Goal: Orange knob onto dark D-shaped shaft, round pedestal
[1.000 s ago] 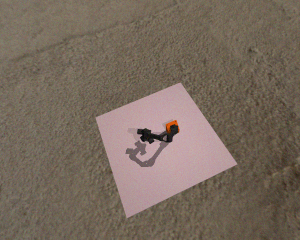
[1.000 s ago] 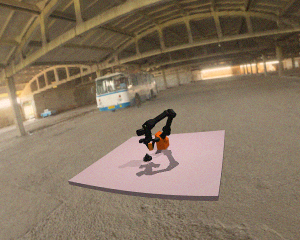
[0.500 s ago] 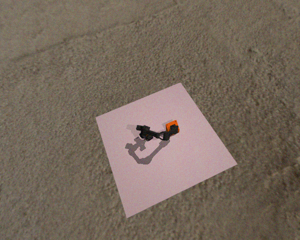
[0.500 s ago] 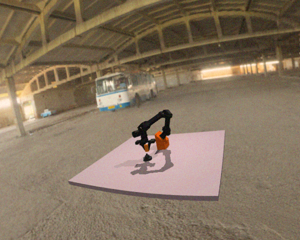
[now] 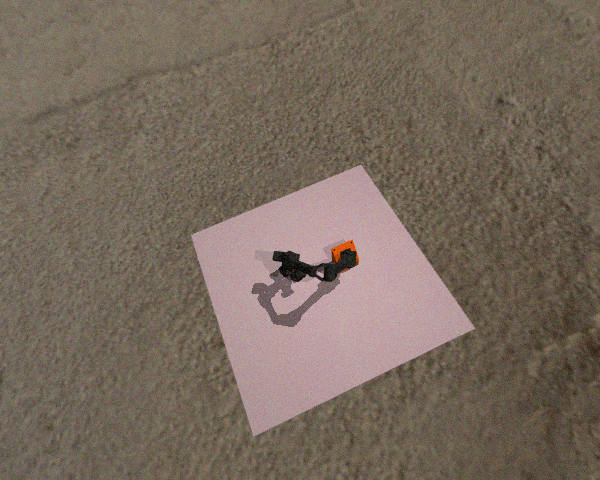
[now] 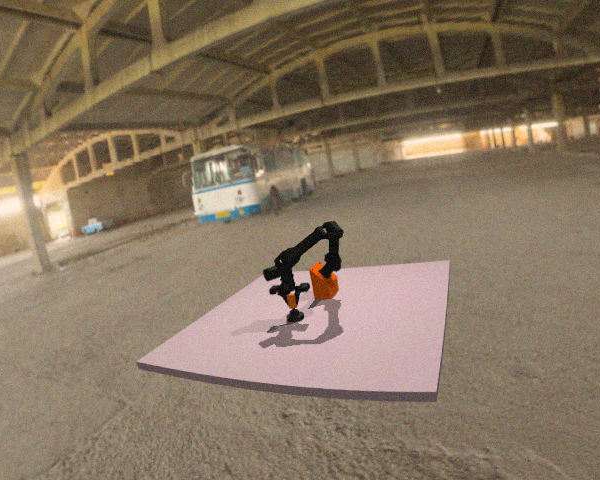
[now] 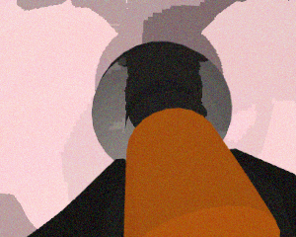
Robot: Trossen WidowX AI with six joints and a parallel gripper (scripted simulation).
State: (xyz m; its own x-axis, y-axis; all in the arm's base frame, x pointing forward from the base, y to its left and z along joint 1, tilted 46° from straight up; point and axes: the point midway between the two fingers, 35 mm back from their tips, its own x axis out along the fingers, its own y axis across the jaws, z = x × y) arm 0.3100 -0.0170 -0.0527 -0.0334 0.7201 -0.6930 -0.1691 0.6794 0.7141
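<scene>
Right now my gripper tip is 20 mm below the orange knob. Round my gripper tip: round pedestal (40 mm below).
</scene>
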